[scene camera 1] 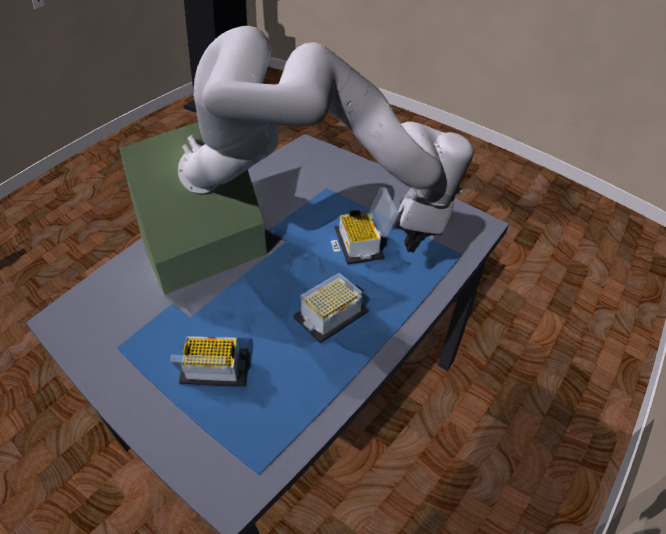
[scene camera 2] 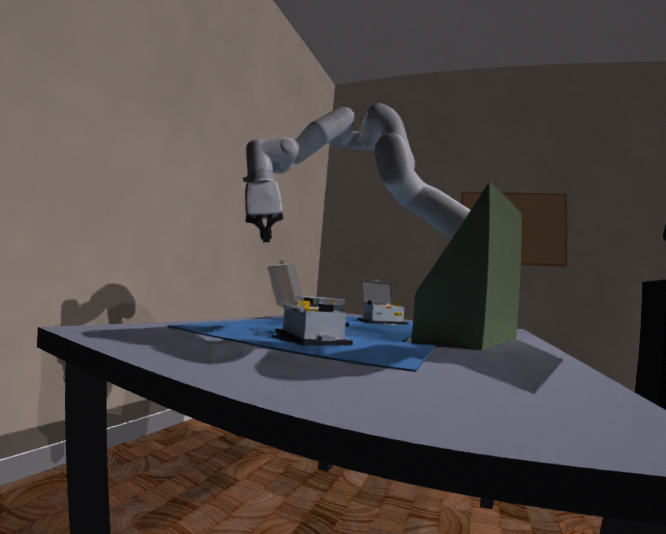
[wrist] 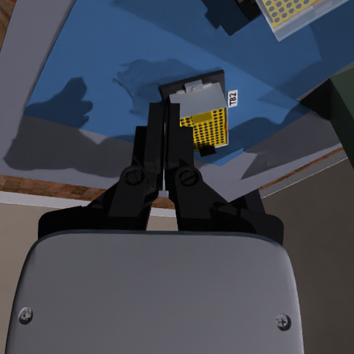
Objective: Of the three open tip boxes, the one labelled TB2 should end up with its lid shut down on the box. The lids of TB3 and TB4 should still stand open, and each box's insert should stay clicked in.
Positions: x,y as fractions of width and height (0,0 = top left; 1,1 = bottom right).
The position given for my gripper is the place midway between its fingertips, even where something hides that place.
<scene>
In view: my gripper (scene camera 1: 0.61,0.46), a yellow insert (scene camera 1: 0.54,0.43), a blue mat (scene camera 1: 0.44,0.71), a tip box (scene camera 1: 0.36,0.66), a tip box (scene camera 1: 0.48,0.62) and a tip box (scene camera 1: 0.55,0.47).
My gripper is seen too in scene camera 2 (scene camera 2: 0.40,0.45) and in the wrist view (wrist: 0.47,0.34). The blue mat also shows in scene camera 2 (scene camera 2: 0.57,0.65) and in the wrist view (wrist: 0.29,0.20).
</scene>
